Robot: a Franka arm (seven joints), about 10 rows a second.
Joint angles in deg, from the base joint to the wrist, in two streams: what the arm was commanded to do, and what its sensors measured. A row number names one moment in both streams.
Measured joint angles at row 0:
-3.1 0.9 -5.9 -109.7 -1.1 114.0 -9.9
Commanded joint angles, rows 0 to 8:
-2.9 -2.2 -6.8 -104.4 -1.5 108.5 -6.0
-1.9 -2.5 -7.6 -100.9 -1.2 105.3 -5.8
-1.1 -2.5 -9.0 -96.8 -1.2 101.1 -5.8
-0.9 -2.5 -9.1 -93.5 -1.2 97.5 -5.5
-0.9 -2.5 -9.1 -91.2 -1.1 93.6 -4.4
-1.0 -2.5 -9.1 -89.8 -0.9 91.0 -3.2
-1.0 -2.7 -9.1 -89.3 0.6 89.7 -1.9
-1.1 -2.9 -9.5 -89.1 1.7 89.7 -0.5
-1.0 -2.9 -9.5 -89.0 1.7 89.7 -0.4
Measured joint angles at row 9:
-1.8 -3.3 -8.4 -90.4 0.2 91.1 -2.0
